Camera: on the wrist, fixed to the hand. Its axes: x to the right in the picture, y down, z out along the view.
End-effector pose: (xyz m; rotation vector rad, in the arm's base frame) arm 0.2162 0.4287 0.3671 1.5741 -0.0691 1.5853
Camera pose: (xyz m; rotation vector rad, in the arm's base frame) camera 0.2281 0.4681 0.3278 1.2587 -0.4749 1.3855
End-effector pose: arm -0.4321 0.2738 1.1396 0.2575 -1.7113 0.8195
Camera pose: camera -0.3833 0.2475 1.1524 -0.0529 -1.9323 0.3929
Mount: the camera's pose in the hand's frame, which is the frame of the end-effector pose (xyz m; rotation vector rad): -0.0099 -0.0517 -0.0217 -0.4809 -0.0827 0.0176
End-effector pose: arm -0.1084 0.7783 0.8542 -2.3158 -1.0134 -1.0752
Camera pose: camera -0.1622 0.7950 0.8626 2.6950 0.8090 1.3138
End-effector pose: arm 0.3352 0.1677 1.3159 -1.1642 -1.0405 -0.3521
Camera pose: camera 0.3041 0.1251 1.3374 -1.6273 -1.0463 -0.5643
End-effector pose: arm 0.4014 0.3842 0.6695 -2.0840 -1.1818 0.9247
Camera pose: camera 0.3894 0.3958 0.7239 -2.4470 -1.5523 0.7964
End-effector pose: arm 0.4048 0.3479 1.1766 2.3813 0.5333 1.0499
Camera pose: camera 0.3740 0.3904 1.1544 1.9940 0.1991 0.9545
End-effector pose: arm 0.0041 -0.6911 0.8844 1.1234 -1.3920 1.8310
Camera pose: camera 0.0458 -0.6548 0.8979 0.9403 -1.7709 1.3623
